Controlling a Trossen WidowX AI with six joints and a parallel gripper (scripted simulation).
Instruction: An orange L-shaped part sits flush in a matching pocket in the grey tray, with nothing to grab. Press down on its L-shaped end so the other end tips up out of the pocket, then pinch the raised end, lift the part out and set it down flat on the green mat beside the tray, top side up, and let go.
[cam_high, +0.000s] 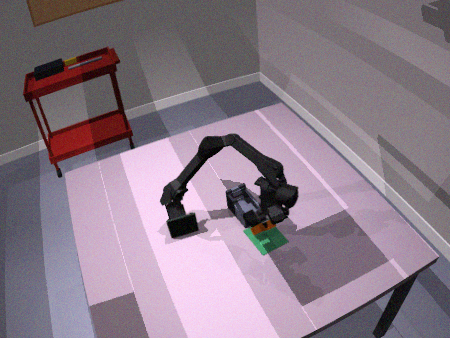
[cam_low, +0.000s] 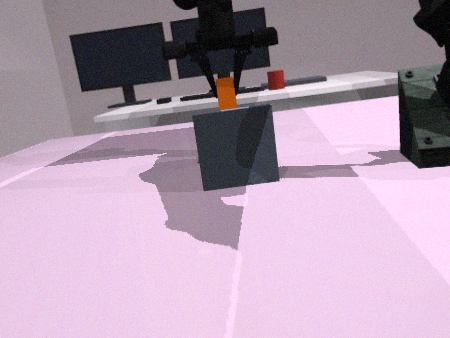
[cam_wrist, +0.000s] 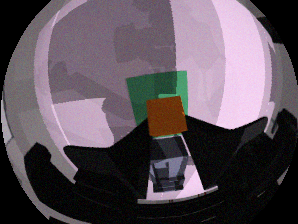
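Right now the green mat is 100 mm below my gripper tip and 20 mm to the left of it. From my gripper tip the other things lie so: orange L-shaped part 30 mm to the left, 30 mm below, 20 mm behind.
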